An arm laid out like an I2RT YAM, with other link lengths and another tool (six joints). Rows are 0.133 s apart.
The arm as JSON. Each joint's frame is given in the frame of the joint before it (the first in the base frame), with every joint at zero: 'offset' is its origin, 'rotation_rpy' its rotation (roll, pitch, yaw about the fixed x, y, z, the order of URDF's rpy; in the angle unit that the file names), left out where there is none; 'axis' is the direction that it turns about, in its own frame. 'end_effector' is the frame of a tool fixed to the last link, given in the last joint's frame.
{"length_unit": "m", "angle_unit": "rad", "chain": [
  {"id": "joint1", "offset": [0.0, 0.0, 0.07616], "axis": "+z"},
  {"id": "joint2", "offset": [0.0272, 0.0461, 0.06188], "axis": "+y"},
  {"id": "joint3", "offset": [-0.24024, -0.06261, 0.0], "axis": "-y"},
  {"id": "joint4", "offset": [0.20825, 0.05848, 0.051], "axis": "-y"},
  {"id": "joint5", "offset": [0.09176, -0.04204, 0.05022], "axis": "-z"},
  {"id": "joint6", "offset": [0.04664, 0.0, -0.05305], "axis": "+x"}
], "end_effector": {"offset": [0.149, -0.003, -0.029], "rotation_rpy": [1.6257, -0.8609, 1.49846]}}
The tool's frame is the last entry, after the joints.
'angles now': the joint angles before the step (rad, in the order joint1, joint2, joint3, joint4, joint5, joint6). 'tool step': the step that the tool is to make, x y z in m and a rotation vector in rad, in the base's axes. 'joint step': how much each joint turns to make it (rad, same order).
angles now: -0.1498 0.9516 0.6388 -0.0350 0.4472 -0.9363
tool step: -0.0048 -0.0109 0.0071 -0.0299 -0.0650 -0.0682
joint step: -0.0003 -0.0045 -0.0542 0.1174 0.0707 0.0024
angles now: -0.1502 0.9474 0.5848 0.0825 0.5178 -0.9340
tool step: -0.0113 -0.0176 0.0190 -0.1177 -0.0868 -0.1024
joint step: 0.0007 0.0056 -0.1075 0.2695 0.1218 -0.0962
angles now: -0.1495 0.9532 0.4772 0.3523 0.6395 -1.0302
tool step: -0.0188 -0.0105 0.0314 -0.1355 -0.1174 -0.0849
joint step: -0.0023 0.0024 -0.1202 0.3532 0.0837 -0.1488
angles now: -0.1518 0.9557 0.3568 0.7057 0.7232 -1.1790
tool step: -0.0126 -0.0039 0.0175 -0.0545 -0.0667 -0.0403
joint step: -0.0075 0.0032 -0.0452 0.1666 0.0252 -0.0652
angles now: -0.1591 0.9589 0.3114 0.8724 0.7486 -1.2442
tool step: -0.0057 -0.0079 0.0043 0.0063 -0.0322 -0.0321
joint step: -0.0260 0.0114 0.0059 0.0268 0.0087 0.0137
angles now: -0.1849 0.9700 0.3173 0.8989 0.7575 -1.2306
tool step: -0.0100 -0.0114 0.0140 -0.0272 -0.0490 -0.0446
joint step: -0.0468 0.0212 0.0015 0.0876 -0.0066 -0.0209
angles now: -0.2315 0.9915 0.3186 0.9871 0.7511 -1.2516
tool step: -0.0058 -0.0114 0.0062 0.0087 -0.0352 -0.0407
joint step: -0.0392 0.0236 0.0262 0.0144 0.0069 0.0217
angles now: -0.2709 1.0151 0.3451 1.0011 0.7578 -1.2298
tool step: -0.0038 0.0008 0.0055 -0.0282 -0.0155 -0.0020
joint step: -0.0047 0.0037 -0.0212 0.0667 -0.0105 -0.0283
